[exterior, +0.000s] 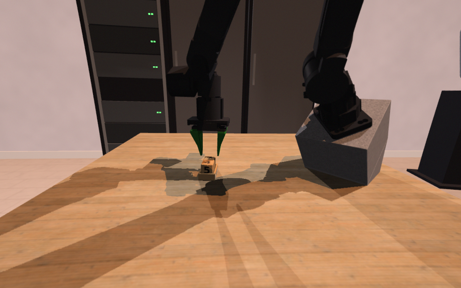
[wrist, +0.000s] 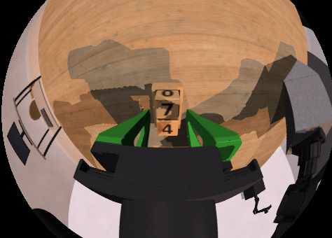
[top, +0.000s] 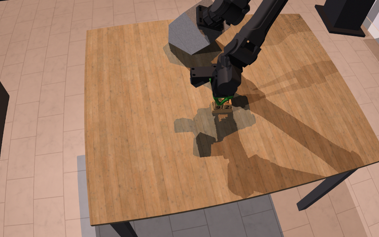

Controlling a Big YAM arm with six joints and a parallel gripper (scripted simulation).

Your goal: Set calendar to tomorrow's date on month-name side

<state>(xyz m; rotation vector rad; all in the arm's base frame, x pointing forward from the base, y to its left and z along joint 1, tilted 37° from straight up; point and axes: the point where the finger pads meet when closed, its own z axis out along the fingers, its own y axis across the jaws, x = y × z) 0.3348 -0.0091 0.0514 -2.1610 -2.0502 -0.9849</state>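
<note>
My gripper is now 20 mm to the right of the wooden calendar tray and 50 mm above it. The rest, counted from my hand: cube 30 mm to the left, 30 mm below.
</note>
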